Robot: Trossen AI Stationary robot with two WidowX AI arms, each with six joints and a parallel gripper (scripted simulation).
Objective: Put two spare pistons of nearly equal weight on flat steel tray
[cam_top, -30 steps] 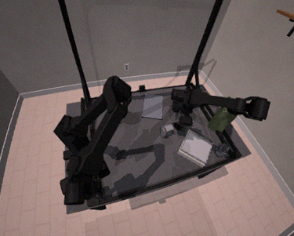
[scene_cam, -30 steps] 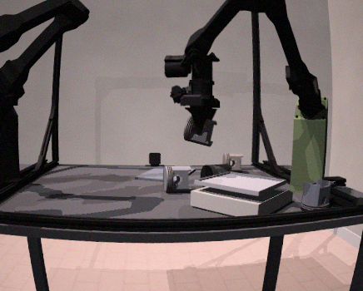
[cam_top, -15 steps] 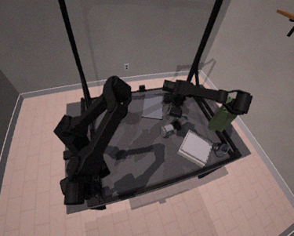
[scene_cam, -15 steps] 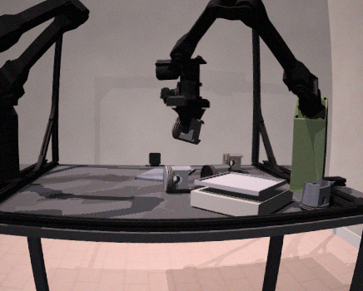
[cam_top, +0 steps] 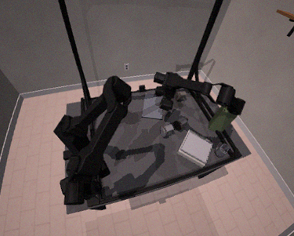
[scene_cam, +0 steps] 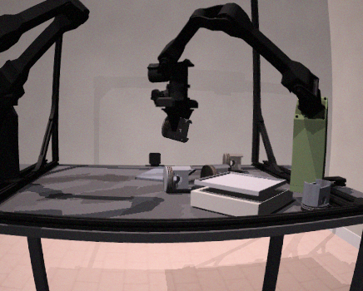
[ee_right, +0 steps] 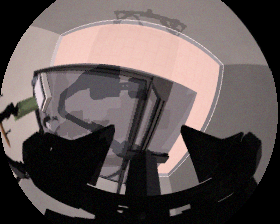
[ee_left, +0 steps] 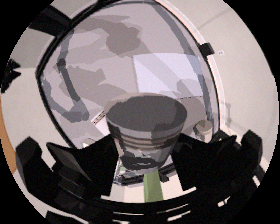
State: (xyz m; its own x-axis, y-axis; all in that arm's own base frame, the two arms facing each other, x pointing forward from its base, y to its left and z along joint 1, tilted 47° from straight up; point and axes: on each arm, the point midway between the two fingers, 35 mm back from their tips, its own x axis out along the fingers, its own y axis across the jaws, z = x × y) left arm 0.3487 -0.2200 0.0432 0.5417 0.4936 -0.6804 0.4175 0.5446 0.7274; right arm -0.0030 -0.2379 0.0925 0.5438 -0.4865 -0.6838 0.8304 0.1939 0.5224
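My left gripper is now 140 mm past the flat grey steel tray, 30 mm to the left of it and 190 mm above it. The rest, counted from my left hand: piston: 190 mm behind, 210 mm to the left, 160 mm below; then white scale pan: 270 mm ahead, 140 mm to the left, 140 mm below.
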